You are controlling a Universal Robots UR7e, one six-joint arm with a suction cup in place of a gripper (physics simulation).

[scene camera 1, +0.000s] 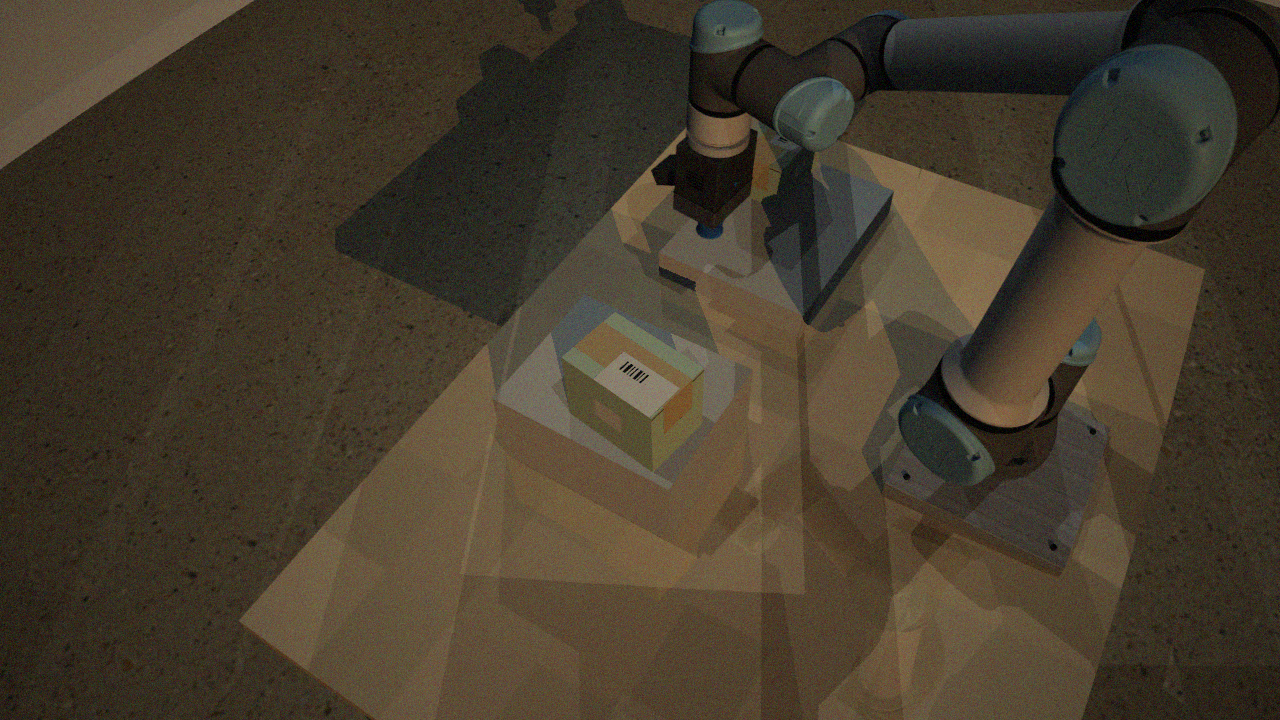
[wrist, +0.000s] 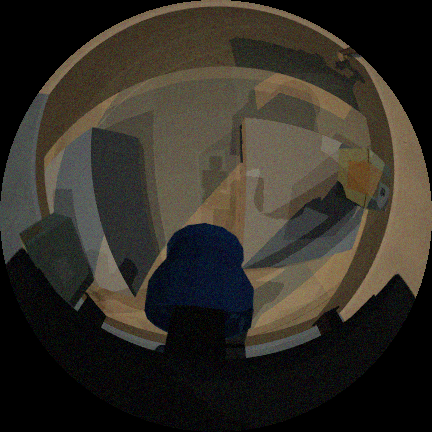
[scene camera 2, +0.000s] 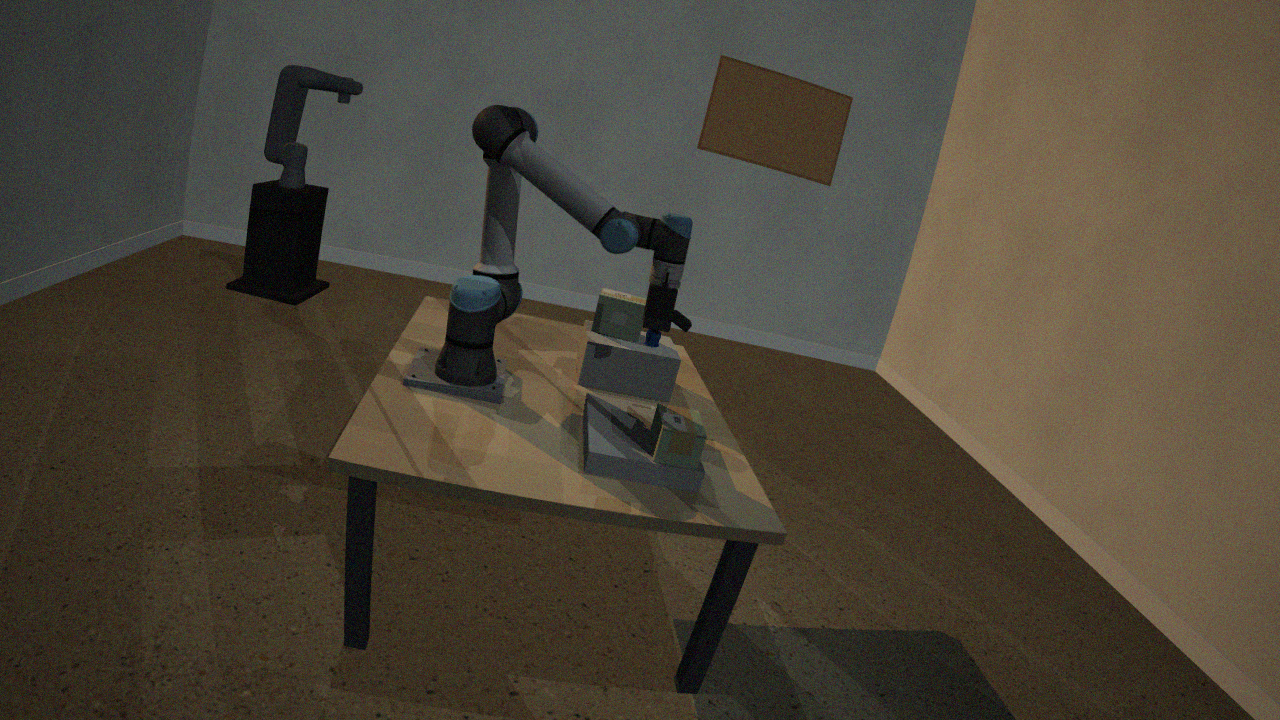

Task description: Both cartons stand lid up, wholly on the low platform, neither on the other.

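Pixels of known places: hand, tool point: [scene camera 1: 709, 229] [wrist: 203, 258] [scene camera 2: 651, 344]; arm's base, link origin: [scene camera 2: 465, 374].
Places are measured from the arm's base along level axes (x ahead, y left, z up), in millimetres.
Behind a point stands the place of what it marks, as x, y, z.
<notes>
A green carton [scene camera 1: 626, 434] {316, 366, 138} [scene camera 2: 617, 315] {333, 277, 156} [wrist: 55, 255] {366, 275, 152} stands lid up on the tall block [scene camera 1: 590, 483] {362, 387, 18} [scene camera 2: 626, 368] {385, 188, 45} [wrist: 117, 200] {418, 192, 53}, with orange tape and a barcode label on top. Another green carton [scene camera 1: 762, 177] {475, -162, 76} [scene camera 2: 678, 445] {491, -296, 71} [wrist: 352, 175] {488, -162, 64} stands lid up on the low platform [scene camera 1: 866, 192] {354, -284, 25} [scene camera 2: 617, 463] {381, -311, 11} [wrist: 280, 145] {502, -32, 25}, at the end away from the tall block. The arm hides most of it in scene camera 1. My gripper [scene camera 1: 709, 231] [scene camera 2: 652, 339] [wrist: 205, 260], a blue suction cup, points down with nothing on it. It hangs between the two cartons, apart from both.
Both supports stand on the wooden table [scene camera 1: 402, 537] {516, 573, -23} [scene camera 2: 447, 447] {45, -349, -23}, with a gap between them. The arm's base plate [scene camera 1: 1002, 528] {-71, 130, -4} [scene camera 2: 438, 386] {-44, -90, -9} is at one side of the table. A second robot [scene camera 2: 286, 116] stands on a black pedestal by the far wall.
</notes>
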